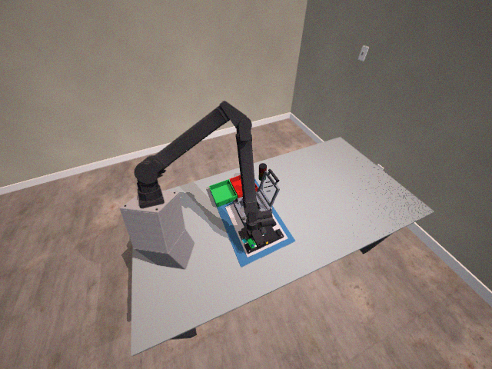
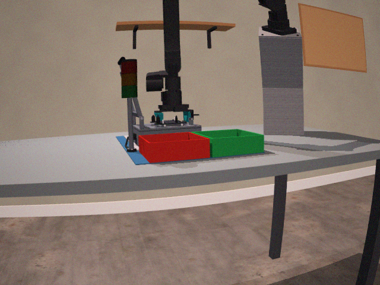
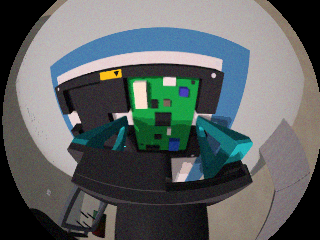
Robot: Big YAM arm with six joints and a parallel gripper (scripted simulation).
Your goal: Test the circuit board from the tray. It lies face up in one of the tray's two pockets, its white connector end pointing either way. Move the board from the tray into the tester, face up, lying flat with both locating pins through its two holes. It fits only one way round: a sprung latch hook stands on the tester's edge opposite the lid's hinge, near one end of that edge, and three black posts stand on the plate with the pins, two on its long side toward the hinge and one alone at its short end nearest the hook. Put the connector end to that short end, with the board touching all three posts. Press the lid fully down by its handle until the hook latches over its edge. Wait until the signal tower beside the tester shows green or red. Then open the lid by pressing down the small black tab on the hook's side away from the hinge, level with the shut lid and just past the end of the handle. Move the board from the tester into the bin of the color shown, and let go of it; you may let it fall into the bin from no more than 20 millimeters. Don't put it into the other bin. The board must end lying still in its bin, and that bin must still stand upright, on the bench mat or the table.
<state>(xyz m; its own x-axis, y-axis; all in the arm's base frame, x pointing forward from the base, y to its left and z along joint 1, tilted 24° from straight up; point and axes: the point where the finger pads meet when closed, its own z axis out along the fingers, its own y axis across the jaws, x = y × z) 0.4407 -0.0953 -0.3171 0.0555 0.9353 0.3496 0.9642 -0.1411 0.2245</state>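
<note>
The green circuit board is right at my hand. The rest, counted from my hand: tester lid 19 cm ahead, 16 cm to the left, 16 cm above; then tester plate 17 cm to the left, 8 cm ahead, 5 cm above; then latch hook 23 cm to the left, 6 cm above, 1 cm ahead.
</note>
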